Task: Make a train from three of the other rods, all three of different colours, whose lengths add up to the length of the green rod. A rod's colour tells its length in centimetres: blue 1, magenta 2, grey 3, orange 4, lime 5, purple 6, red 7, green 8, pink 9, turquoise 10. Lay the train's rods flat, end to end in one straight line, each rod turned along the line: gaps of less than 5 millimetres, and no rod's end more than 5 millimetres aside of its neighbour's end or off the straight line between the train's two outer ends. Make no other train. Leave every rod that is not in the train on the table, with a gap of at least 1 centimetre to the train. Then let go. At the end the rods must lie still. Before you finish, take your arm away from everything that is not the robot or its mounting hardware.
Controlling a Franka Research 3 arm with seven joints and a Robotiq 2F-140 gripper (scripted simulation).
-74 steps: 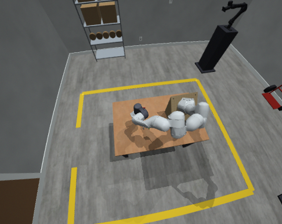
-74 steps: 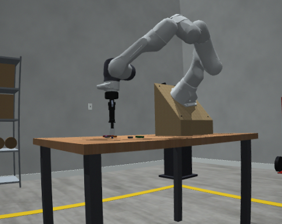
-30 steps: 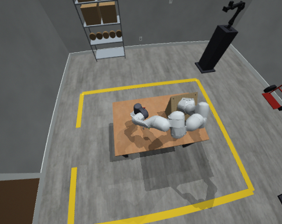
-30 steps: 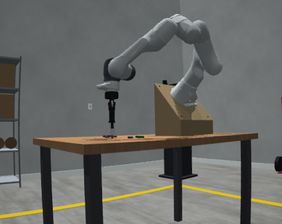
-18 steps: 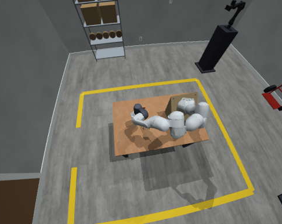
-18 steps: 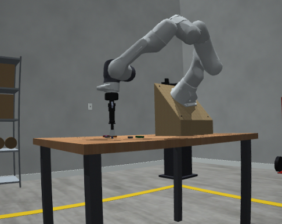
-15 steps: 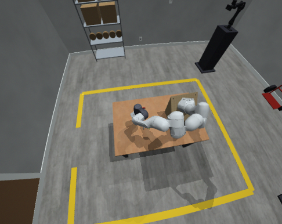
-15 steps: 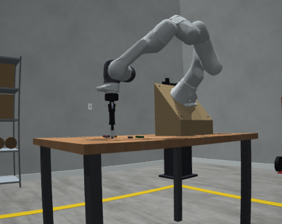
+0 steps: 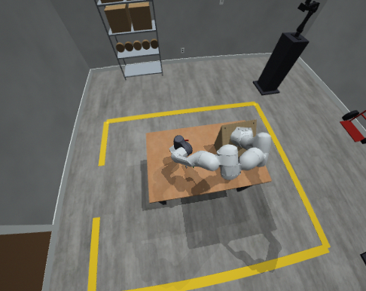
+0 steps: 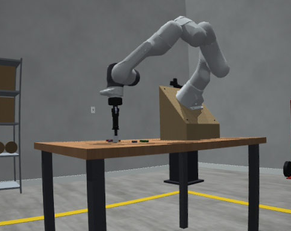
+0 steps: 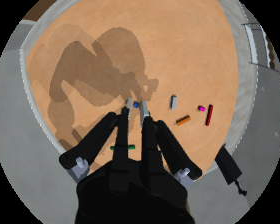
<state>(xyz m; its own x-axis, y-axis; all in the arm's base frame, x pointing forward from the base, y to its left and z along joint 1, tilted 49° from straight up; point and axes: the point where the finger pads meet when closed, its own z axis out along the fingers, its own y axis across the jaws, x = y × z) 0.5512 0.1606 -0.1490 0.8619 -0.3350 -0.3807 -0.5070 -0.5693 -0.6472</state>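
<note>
My gripper is now 3 cm above the small blue rod. The rest, counted from my hand: green rod: 12 cm behind, 9 cm to the left, 3 cm below; magenta rod: 7 cm behind, 17 cm to the right, 3 cm below; orange rod: 8 cm behind, 11 cm to the right, 3 cm below.
</note>
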